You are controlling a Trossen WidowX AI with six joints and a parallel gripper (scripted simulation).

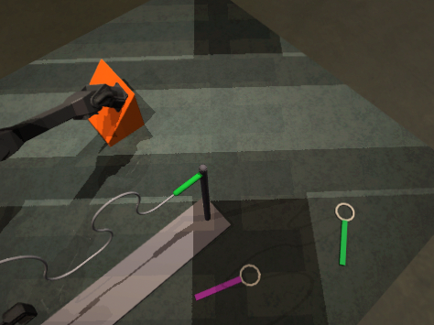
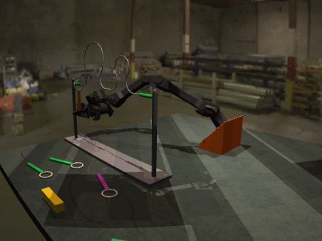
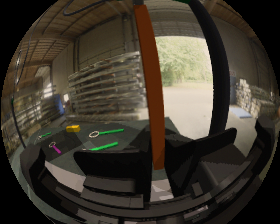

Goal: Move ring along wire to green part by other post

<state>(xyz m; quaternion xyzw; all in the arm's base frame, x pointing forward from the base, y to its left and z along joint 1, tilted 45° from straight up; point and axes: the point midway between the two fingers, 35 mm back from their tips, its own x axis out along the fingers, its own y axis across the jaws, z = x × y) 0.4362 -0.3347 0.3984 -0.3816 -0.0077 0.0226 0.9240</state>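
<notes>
Right now my gripper tip is 40 mm past the orange-handled ring and 90 mm below it. The rest, counted from my gripper tip: green-handled ring: 200 mm ahead, 790 mm to the left, 150 mm below; then yellow block: 300 mm ahead, 460 mm to the left, 140 mm below; then magenta-handled ring: 120 mm ahead, 470 mm to the left, 150 mm below.
</notes>
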